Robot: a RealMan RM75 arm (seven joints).
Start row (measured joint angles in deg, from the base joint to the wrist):
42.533 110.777 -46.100 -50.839 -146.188 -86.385 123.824
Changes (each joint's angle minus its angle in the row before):
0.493 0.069 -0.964 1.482 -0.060 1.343 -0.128
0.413 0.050 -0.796 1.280 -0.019 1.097 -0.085
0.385 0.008 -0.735 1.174 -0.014 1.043 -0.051
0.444 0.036 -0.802 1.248 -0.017 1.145 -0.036
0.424 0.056 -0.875 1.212 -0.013 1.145 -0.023
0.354 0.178 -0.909 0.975 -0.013 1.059 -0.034
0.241 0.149 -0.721 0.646 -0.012 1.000 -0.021
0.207 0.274 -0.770 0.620 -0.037 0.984 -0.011
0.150 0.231 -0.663 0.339 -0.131 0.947 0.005
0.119 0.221 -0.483 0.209 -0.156 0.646 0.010
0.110 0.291 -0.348 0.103 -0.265 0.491 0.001
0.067 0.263 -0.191 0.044 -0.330 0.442 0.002
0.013 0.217 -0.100 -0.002 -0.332 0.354 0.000
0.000 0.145 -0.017 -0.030 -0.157 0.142 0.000
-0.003 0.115 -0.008 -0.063 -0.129 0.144 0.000
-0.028 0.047 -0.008 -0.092 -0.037 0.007 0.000
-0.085 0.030 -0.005 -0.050 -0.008 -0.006 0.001
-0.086 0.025 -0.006 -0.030 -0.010 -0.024 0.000
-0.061 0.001 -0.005 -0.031 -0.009 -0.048 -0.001
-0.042 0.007 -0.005 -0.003 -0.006 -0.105 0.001
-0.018 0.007 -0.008 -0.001 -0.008 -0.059 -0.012
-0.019 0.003 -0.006 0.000 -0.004 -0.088 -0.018
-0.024 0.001 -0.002 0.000 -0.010 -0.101 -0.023
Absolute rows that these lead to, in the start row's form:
43.026 110.846 -47.064 -49.357 -146.248 -85.042 123.696
43.439 110.896 -47.860 -48.077 -146.267 -83.945 123.611
43.824 110.904 -48.595 -46.903 -146.281 -82.902 123.560
44.268 110.940 -49.397 -45.655 -146.298 -81.757 123.524
44.692 110.996 -50.272 -44.443 -146.311 -80.612 123.501
45.046 111.174 -51.181 -43.468 -146.324 -79.553 123.467
45.287 111.323 -51.902 -42.822 -146.336 -78.553 123.446
45.494 111.597 -52.672 -42.202 -146.373 -77.569 123.435
45.644 111.828 -53.335 -41.863 -146.504 -76.622 123.440
45.763 112.049 -53.818 -41.654 -146.660 -75.976 123.450
45.873 112.340 -54.166 -41.551 -146.925 -75.485 123.451
45.940 112.603 -54.357 -41.507 -147.255 -75.043 123.453
45.953 112.820 -54.457 -41.509 -147.587 -74.689 123.453
45.953 112.965 -54.474 -41.539 -147.744 -74.547 123.453
45.950 113.080 -54.482 -41.602 -147.873 -74.403 123.453
45.922 113.127 -54.490 -41.694 -147.910 -74.396 123.453
45.837 113.157 -54.495 -41.744 -147.918 -74.402 123.454
45.751 113.182 -54.501 -41.774 -147.928 -74.426 123.454
45.690 113.183 -54.506 -41.805 -147.937 -74.474 123.453
45.648 113.190 -54.511 -41.808 -147.943 -74.579 123.454
45.630 113.197 -54.519 -41.809 -147.951 -74.638 123.442
45.611 113.200 -54.525 -41.809 -147.955 -74.726 123.424
45.587 113.201 -54.527 -41.809 -147.965 -74.827 123.401

